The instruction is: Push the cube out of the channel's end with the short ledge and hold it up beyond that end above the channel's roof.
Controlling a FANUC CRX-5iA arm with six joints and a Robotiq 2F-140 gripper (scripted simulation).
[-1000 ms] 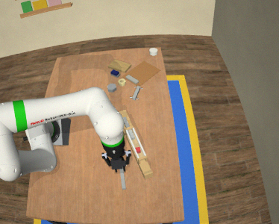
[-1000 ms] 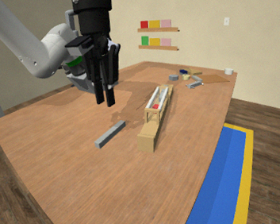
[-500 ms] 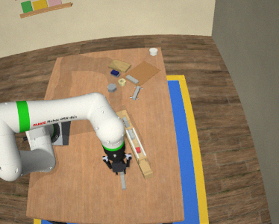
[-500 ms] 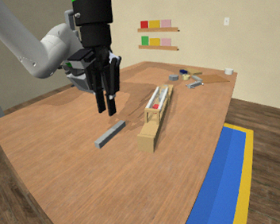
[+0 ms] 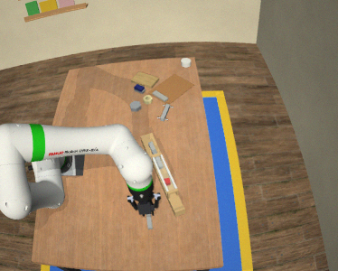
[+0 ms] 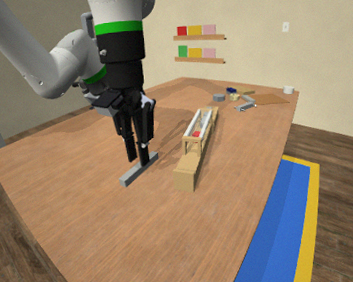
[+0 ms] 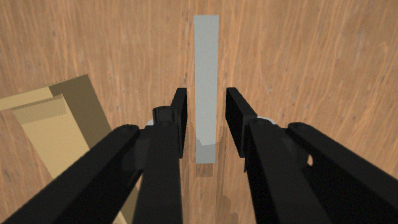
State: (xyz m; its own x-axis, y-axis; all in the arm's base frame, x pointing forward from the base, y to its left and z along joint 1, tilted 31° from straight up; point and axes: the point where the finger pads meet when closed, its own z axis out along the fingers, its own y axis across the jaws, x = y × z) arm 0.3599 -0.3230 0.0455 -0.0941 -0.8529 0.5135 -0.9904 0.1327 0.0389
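Now: the grey push rod 50 mm below my hand. From my hand the other things lie so: grey hexagonal block 660 mm to the left, 50 mm below, 50 mm ahead; red cube 130 mm to the left, 110 mm ahead, 10 mm below; channel 160 mm to the left, 110 mm ahead, 10 mm below.
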